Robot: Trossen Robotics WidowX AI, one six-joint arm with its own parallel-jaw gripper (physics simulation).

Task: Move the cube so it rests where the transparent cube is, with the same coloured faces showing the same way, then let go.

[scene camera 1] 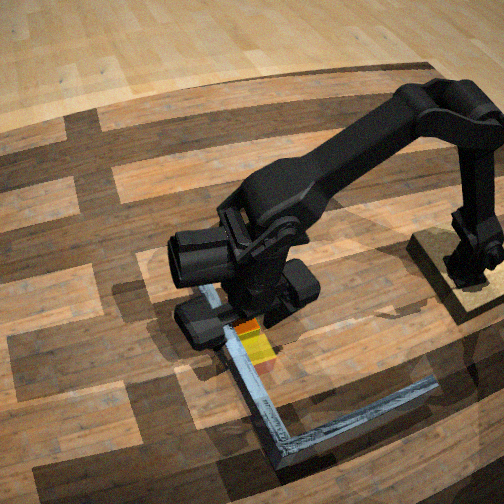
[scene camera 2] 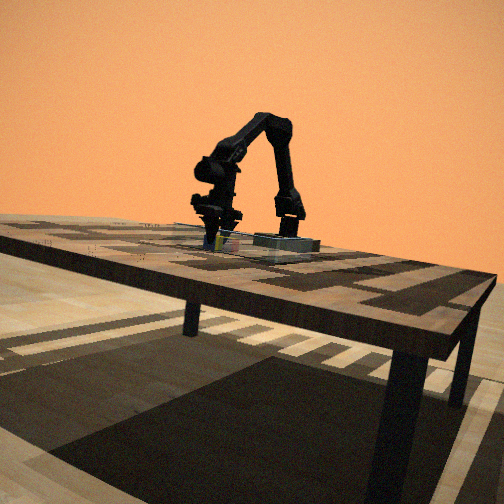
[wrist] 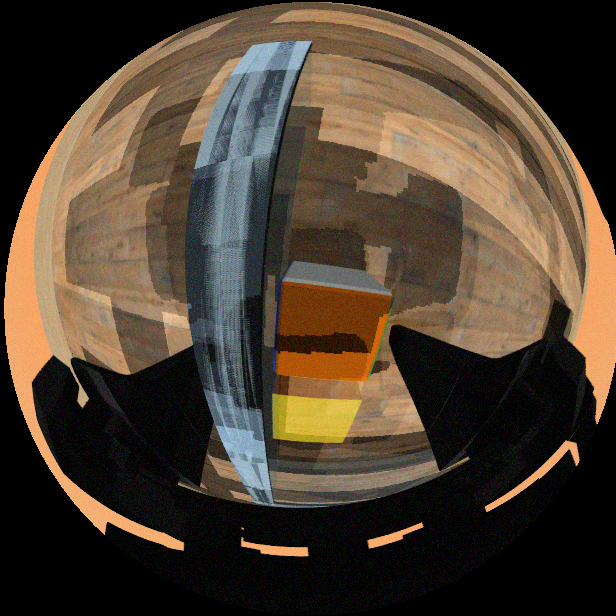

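The cube has an orange top and a yellow side face and rests on the table against the long arm of a grey L-shaped rail. In the wrist view the cube sits beside the rail, its yellow face toward the camera. My gripper hangs right above the cube with its fingers open, one on each side, not touching it. The fingers show as dark shapes either side in the wrist view. I cannot make out a separate transparent cube. In the far scene view the cube is tiny.
The rail's short arm runs to the right near the front of the table. The arm's base stands on a tan plate at the right. The table edge is far from the cube in the second scene view.
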